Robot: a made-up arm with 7 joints. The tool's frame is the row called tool. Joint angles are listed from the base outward. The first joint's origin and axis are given. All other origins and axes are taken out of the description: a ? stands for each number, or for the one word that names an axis. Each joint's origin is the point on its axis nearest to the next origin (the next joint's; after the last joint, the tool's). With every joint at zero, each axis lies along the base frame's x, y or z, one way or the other. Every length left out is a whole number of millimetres.
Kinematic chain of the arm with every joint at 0, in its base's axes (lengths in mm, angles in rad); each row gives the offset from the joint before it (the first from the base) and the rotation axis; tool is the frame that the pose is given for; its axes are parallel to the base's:
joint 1: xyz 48 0 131 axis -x
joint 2: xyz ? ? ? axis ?
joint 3: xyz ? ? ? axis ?
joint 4: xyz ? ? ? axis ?
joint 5: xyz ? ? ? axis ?
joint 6: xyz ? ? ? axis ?
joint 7: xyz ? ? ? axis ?
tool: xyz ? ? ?
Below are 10 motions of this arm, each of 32 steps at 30 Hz.
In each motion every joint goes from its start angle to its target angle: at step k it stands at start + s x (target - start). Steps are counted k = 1, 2, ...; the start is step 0. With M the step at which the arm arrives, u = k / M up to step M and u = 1 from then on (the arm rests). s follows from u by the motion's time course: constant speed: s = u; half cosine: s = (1 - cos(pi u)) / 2; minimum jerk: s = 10 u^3 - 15 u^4 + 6 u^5.
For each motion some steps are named. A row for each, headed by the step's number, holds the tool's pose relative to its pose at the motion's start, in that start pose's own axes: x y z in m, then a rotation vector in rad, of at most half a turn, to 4 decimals.
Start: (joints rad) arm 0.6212 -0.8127 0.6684 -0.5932 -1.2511 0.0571 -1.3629
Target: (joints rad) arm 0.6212 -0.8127 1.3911 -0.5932 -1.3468 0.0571 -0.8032
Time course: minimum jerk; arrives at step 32
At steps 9, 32:
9: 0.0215 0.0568 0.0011 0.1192 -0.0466 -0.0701
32: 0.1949 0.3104 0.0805 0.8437 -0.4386 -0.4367

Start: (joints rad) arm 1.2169 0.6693 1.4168 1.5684 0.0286 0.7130 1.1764
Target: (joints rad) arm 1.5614 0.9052 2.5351 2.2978 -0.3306 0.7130 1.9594
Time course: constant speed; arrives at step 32
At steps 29, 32:
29: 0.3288 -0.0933 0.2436 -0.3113 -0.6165 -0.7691
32: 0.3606 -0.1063 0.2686 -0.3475 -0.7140 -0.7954

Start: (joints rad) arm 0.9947 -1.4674 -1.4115 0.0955 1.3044 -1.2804 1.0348
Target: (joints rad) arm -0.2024 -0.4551 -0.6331 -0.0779 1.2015 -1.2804 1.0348
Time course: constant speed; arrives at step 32
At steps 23, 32:
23: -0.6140 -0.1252 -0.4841 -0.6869 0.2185 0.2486
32: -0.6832 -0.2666 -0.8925 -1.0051 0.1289 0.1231

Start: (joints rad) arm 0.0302 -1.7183 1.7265 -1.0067 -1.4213 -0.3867 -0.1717
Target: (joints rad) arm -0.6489 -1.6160 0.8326 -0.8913 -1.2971 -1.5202 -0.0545
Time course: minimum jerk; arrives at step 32
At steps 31, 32:
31: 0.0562 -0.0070 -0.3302 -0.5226 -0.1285 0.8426
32: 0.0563 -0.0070 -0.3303 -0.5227 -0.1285 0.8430

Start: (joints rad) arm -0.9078 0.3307 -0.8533 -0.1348 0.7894 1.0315 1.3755
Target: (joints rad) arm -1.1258 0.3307 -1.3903 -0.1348 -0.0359 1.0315 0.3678
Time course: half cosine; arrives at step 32
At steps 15, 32:
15: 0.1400 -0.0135 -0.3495 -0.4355 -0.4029 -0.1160
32: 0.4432 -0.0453 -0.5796 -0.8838 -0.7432 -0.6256

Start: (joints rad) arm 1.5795 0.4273 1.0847 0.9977 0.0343 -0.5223 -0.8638
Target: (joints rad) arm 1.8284 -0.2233 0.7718 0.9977 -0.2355 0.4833 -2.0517
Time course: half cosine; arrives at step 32
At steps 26, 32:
26: 0.0708 -0.0630 -0.0084 -1.3452 0.8809 0.7024
32: 0.1037 -0.0710 0.0079 -1.4168 0.9503 0.8120

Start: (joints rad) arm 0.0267 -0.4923 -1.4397 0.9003 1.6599 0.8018 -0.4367
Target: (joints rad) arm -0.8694 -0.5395 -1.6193 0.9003 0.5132 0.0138 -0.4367
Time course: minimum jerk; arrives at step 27
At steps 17, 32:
17: 0.4369 0.6614 -0.4001 -0.0640 -0.2034 -0.9237
32: 0.5924 0.8460 -0.4631 -0.1745 -0.1504 -1.1864

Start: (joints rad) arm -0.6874 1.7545 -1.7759 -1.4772 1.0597 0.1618 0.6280
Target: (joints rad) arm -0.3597 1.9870 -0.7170 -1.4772 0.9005 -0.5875 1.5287
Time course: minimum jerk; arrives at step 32
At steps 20, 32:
20: -0.0338 -0.1462 0.2461 1.0535 -0.1996 0.2594
32: -0.0125 -0.2440 0.2769 1.4358 -0.3248 0.3439

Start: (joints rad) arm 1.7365 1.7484 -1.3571 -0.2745 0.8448 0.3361 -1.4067
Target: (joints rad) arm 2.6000 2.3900 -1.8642 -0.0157 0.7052 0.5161 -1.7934
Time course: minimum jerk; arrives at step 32
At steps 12, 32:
12: 0.2667 0.1596 0.1505 -0.2552 0.4016 -0.1245
32: 1.1367 0.3097 0.2392 -0.6334 1.5828 -0.1856

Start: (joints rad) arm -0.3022 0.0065 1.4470 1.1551 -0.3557 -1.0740 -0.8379
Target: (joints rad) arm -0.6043 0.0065 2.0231 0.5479 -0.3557 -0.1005 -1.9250
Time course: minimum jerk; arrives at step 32
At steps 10, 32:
10: -0.0186 -0.0494 -0.1461 -0.2536 -0.0545 0.0454
32: 0.1198 -0.4777 -0.6220 -1.4535 -0.2888 0.0524

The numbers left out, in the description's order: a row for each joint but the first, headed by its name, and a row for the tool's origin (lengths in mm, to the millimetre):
joint 2: xyz 0 449 -358, axis +y
joint 3: xyz -77 0 40, axis +z
joint 4: xyz -343 114 0, axis +y
joint 5: xyz -87 0 -72, axis +x
joint 6: xyz 0 59 -57, axis +y
joint 7: xyz -356 0 -14, axis +x
tool: xyz 0 300 -45

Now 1 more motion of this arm.
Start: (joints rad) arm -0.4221 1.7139 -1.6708 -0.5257 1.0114 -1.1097 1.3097
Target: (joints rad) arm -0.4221 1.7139 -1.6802 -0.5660 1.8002 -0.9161 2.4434
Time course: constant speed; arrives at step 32
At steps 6, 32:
6: 0.0259 0.0292 0.0398 0.2854 -0.1217 -0.0508
32: 0.0029 -0.0565 0.1355 1.5359 -0.7334 0.0367

